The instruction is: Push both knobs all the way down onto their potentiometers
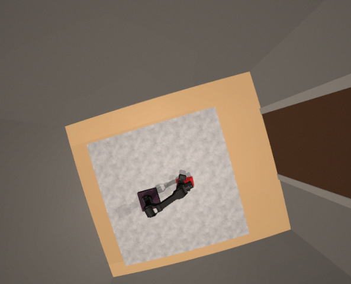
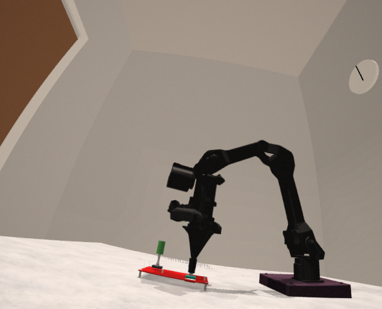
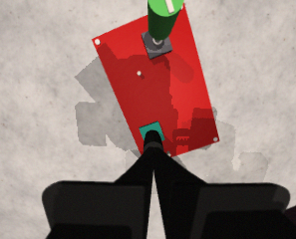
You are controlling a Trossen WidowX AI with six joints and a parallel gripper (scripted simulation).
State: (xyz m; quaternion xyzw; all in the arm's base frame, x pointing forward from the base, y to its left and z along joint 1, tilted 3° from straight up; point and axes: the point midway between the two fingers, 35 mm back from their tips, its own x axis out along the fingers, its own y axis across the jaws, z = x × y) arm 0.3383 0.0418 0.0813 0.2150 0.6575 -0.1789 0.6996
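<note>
Now: gripper tip 20 mm above the black knob. The rest, counted from my gripper tip: green knob: 80 mm ahead, 50 mm to the right, 10 mm above.
</note>
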